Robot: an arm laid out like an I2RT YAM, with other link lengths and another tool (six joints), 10 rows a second.
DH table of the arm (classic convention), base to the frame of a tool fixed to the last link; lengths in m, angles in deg. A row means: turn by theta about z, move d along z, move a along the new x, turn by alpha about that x. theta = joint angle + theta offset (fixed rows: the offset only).
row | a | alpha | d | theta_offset
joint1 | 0.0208 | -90 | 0.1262 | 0
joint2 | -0.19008 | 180 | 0 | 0
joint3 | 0.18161 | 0 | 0 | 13.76
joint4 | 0.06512 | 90 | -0.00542 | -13.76
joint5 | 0 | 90 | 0.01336 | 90
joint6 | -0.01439 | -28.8 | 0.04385 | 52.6
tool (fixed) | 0 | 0 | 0.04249 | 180
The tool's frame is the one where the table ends.
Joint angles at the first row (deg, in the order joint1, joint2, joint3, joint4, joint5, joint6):
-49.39 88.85 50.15 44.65 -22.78 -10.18
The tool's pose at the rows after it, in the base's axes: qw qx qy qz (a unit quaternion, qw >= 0); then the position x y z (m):
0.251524 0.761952 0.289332 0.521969 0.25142 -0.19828 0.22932
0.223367 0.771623 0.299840 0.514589 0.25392 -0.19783 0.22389
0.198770 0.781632 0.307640 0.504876 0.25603 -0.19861 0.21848
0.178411 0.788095 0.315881 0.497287 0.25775 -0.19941 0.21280
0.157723 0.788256 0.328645 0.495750 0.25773 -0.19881 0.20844
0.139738 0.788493 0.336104 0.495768 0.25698 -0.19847 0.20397
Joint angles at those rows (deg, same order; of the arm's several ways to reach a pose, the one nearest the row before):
-49.39 89.54 51.77 40.44 -25.06 -10.89
-49.39 90.54 53.56 36.33 -27.14 -11.58
-49.48 91.73 55.54 32.21 -28.74 -12.59
-49.61 93.09 57.05 29.37 -30.31 -13.56
-50.00 94.08 57.92 27.58 -32.95 -14.19
-50.42 94.92 58.30 26.45 -35.05 -14.44

